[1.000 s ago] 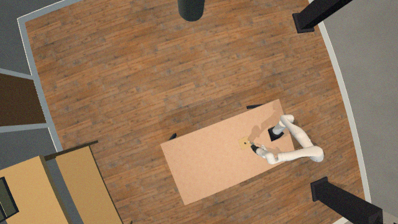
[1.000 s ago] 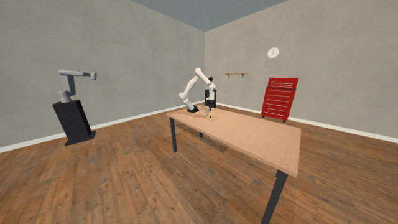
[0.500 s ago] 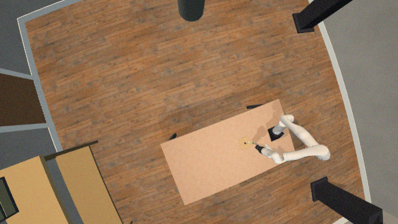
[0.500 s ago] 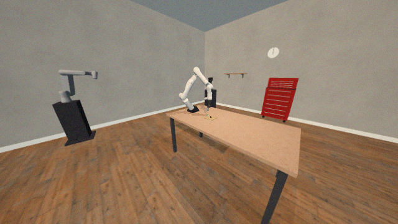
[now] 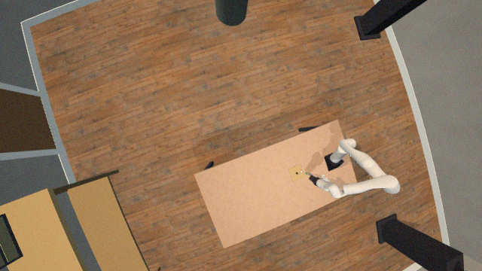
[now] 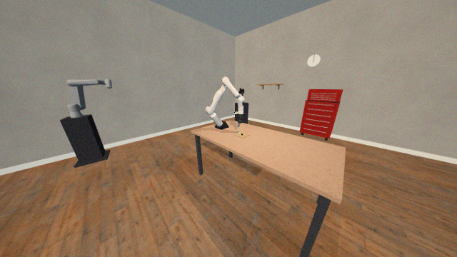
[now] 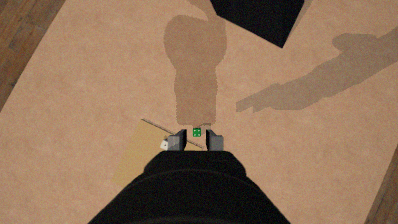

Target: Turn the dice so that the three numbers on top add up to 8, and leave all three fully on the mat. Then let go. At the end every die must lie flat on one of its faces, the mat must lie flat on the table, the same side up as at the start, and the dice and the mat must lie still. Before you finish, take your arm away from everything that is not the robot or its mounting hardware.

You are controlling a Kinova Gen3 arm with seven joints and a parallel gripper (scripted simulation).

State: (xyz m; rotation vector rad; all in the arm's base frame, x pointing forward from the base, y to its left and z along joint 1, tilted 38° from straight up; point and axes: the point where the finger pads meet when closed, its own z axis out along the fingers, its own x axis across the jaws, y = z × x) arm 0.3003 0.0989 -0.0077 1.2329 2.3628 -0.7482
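Right now the green die is 9 cm below my hand. Round my hand: black die (10 cm ahead, 8 cm below, 3 cm to the right); tan mat (10 cm ahead, 9 cm below, 3 cm to the right); white die (8 cm below, 5 cm ahead, 4 cm to the right).
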